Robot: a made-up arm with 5 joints. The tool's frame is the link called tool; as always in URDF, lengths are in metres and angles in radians. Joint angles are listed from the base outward.
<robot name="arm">
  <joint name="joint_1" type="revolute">
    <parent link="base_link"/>
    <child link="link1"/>
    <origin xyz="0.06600 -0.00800 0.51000" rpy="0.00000 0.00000 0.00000"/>
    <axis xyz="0 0 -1"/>
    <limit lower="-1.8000" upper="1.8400"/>
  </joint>
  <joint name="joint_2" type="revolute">
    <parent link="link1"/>
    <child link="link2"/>
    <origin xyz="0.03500 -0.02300 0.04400" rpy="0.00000 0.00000 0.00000"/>
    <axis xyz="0 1 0"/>
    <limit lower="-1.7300" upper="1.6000"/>
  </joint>
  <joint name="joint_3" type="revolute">
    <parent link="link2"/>
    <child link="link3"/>
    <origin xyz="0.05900 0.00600 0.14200" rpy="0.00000 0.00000 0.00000"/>
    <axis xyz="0 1 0"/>
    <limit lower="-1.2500" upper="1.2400"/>
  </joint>
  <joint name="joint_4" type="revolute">
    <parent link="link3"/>
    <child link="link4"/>
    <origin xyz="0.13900 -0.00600 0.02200" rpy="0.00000 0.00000 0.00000"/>
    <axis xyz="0 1 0"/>
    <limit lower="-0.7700" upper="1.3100"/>
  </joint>
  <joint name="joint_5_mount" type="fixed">
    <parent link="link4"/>
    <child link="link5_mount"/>
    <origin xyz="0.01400 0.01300 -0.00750" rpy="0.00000 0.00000 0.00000"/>
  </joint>
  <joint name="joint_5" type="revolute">
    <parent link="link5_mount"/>
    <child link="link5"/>
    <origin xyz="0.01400 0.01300 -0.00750" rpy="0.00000 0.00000 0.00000"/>
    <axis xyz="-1 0 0"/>
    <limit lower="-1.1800" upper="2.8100"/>
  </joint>
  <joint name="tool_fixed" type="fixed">
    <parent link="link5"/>
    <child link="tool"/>
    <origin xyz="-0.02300 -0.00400 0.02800" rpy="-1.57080 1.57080 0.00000"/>
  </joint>
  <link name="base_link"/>
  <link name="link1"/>
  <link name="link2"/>
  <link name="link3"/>
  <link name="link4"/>
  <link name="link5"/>
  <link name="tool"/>
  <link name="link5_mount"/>
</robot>
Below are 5 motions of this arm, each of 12 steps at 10 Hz.
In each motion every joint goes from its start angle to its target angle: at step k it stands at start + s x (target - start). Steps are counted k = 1, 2, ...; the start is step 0. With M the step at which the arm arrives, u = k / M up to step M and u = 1 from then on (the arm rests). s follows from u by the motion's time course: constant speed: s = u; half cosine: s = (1 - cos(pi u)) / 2; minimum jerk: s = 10 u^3 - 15 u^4 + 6 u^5.
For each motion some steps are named. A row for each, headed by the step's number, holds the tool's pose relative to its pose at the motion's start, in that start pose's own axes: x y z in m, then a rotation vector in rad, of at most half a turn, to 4 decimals.
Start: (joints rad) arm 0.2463 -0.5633 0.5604 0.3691 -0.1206
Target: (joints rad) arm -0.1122 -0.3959 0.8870 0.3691 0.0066
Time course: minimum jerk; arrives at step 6
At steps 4, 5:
4: 0.0531 -0.0342 0.0468 -0.2138 0.2505 0.4044
5: 0.0669 -0.0369 0.0570 -0.2594 0.3179 0.4892

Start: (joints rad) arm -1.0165 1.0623 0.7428 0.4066 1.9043
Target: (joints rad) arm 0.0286 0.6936 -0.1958 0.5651 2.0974
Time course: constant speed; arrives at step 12
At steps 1, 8, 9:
1: 0.0178 0.0115 -0.0054 0.1064 -0.0562 -0.0138
8: 0.1658 0.0846 0.0476 0.7421 -0.5673 0.1158
9: 0.1846 0.0913 0.0686 0.8089 -0.6534 0.1660

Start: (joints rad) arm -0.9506 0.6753 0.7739 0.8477 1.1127
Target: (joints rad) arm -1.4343 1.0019 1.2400 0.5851 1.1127
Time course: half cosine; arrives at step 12
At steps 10, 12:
10: -0.0172 -0.0979 0.0763 -0.2693 0.2564 0.5530
12: -0.0147 -0.1029 0.0819 -0.2850 0.2680 0.5970

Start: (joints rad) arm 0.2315 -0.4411 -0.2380 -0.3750 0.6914
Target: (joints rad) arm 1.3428 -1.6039 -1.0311 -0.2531 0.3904
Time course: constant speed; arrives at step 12
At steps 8, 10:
8: -0.2021 0.1550 -0.0331 0.5795 0.6061 -0.9954
10: -0.2221 0.2090 0.0262 0.5348 0.7786 -1.2972

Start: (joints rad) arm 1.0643 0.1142 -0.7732 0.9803 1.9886
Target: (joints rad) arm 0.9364 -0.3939 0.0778 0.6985 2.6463
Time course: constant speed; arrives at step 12
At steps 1, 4, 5, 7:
1: -0.0025 0.0032 0.0014 -0.0002 0.0582 -0.0113
4: -0.0097 0.0136 0.0079 0.0027 0.2331 -0.0452
5: -0.0121 0.0172 0.0108 0.0049 0.2914 -0.0564
7: -0.0168 0.0246 0.0178 0.0112 0.4083 -0.0786

